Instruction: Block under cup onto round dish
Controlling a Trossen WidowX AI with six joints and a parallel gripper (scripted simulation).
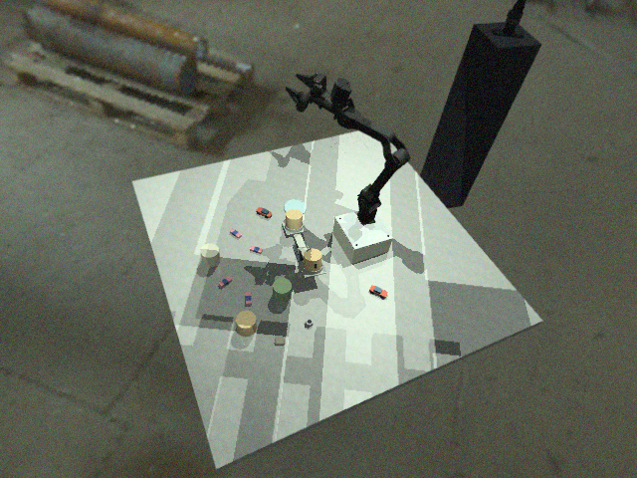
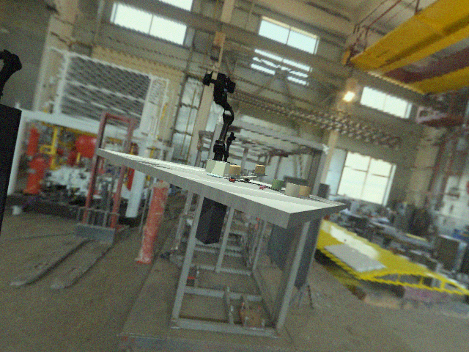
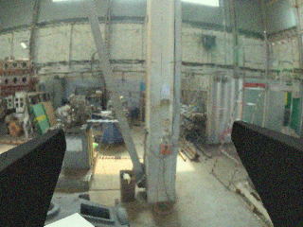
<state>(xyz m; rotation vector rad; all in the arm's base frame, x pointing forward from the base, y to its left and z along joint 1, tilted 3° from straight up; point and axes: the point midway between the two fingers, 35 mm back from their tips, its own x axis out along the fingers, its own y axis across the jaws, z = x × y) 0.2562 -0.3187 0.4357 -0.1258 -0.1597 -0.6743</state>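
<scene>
Now: gripper tip 30 mm short of the grey block, 250 mm to the right of it and 510 mm above it. Also, from my gripper tip: cream cup 380 mm ahead, 340 mm to the left, 520 mm below; then pale blue round dish 10 mm behind, 130 mm to the left, 550 mm below; then balance 30 mm ahead, 390 mm to the left, 520 mm below.
</scene>
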